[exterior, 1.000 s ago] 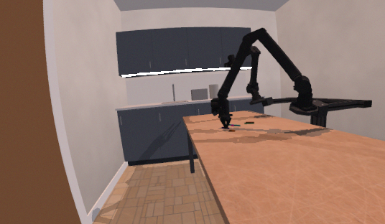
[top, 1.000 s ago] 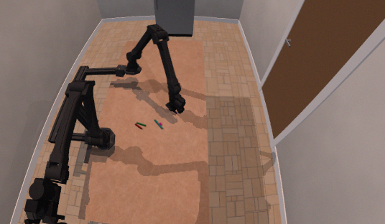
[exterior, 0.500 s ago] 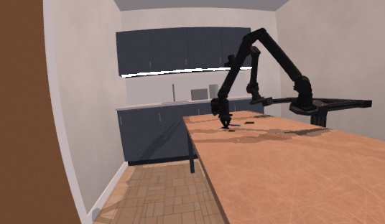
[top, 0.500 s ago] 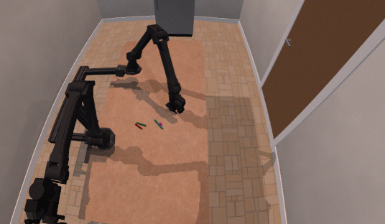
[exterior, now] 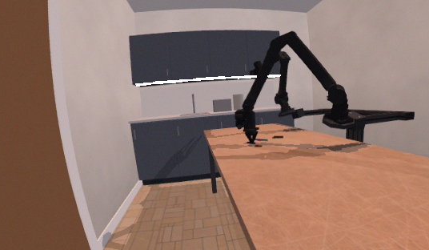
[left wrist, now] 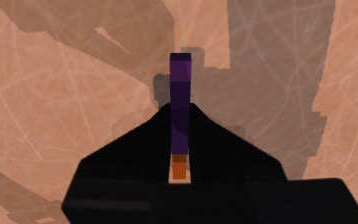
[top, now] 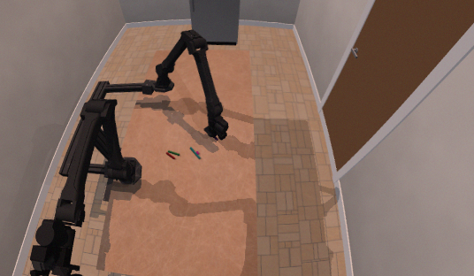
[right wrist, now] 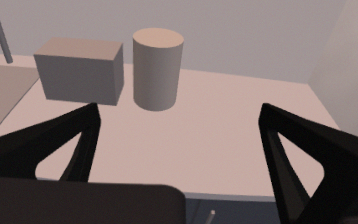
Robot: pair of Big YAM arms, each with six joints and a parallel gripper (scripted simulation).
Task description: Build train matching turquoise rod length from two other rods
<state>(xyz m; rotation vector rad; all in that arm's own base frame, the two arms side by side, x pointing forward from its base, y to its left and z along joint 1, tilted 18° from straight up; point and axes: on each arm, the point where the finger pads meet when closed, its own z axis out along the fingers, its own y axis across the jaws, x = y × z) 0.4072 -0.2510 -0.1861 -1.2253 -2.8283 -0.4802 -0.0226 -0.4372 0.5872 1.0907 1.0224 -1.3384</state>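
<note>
Right now my left hand is 40 mm past the orange rod, 30 mm to the right of it and 20 mm above it. From my left hand the other things lie so: red rod: 250 mm behind, 180 mm to the right, 20 mm below; green rod: 230 mm behind, 150 mm to the right, 20 mm below; turquoise rod: 100 mm behind, 130 mm to the right, 20 mm below.
</note>
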